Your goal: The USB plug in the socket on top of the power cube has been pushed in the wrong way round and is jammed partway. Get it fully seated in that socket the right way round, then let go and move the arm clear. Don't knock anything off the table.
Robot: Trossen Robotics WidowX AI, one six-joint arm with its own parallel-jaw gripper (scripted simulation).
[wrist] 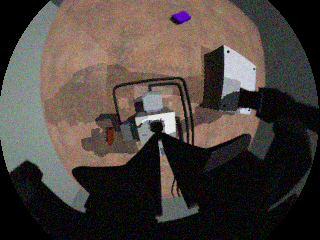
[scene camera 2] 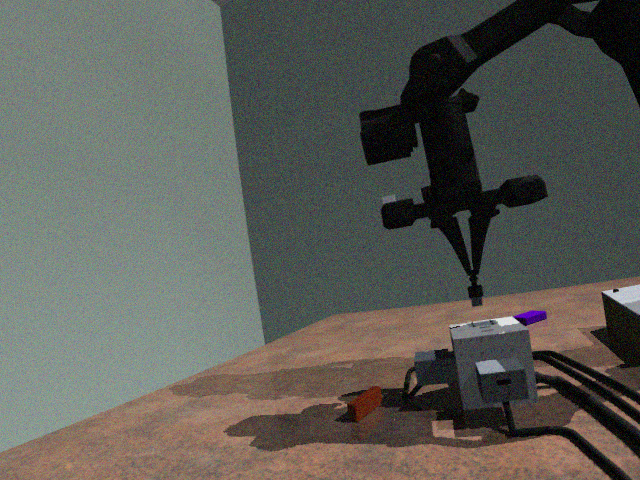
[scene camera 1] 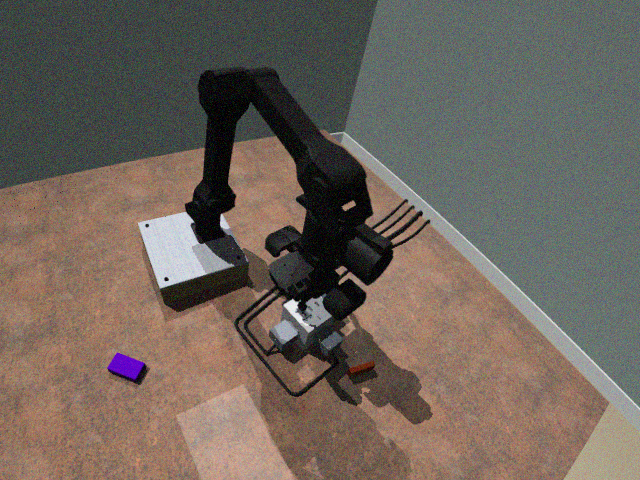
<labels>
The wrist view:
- my gripper: 158, 136
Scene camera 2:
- my gripper: 473, 275
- orange block: 358, 408
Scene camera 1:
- my gripper: 305, 298
</labels>
